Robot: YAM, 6 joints.
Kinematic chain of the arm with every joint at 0, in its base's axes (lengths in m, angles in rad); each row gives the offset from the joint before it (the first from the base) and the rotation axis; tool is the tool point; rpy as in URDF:
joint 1: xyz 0 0 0.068 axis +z
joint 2: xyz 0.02 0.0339 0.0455 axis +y
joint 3: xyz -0.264 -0.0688 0 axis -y
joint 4: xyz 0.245 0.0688 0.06 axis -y
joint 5: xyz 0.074 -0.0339 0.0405 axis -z
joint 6: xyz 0.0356 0 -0.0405 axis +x
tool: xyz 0 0 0 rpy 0 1.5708 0
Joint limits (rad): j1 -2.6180..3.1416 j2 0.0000..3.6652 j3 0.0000..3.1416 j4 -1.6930..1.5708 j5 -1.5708..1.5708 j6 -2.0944..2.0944
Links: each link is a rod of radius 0.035 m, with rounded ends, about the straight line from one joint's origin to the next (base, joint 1, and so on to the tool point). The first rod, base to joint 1, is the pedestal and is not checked.
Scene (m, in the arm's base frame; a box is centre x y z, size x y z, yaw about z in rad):
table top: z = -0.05
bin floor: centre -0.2 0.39 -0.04 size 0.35 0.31 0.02 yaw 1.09
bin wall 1: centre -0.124 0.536 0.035 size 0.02 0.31 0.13 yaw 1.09
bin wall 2: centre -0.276 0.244 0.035 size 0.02 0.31 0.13 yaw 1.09
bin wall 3: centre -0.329 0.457 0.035 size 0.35 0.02 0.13 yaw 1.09
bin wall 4: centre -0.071 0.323 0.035 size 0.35 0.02 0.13 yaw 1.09
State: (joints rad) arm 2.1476 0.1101 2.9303 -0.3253 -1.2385 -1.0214
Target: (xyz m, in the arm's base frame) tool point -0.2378 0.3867 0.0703
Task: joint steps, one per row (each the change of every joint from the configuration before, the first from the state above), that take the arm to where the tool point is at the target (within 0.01 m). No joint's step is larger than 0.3 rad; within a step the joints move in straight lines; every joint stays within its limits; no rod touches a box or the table.
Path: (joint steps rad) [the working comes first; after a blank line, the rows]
Joints at the target: 2.0529 2.3988 1.5963 -0.4891 -1.0794 -1.0214
Straight joint move there: clear.

1: -0.0118 0.2861 -0.1668 -0.0205 0.0199 0.0000
2: -0.0119 0.2861 -0.1667 -0.0204 0.0199 0.0000
3: -0.0118 0.2861 -0.1668 -0.0205 0.0199 0.0000
4: -0.0118 0.2860 -0.1667 -0.0205 0.0199 0.0000
5: -0.0119 0.2861 -0.1668 -0.0205 0.0199 0.0000
6: -0.0118 0.2861 -0.1667 -0.0204 0.0199 0.0000
7: -0.0118 0.2861 -0.1668 -0.0205 0.0198 0.0000
8: -0.0119 0.2861 -0.1667 -0.0205 0.0199 0.0000

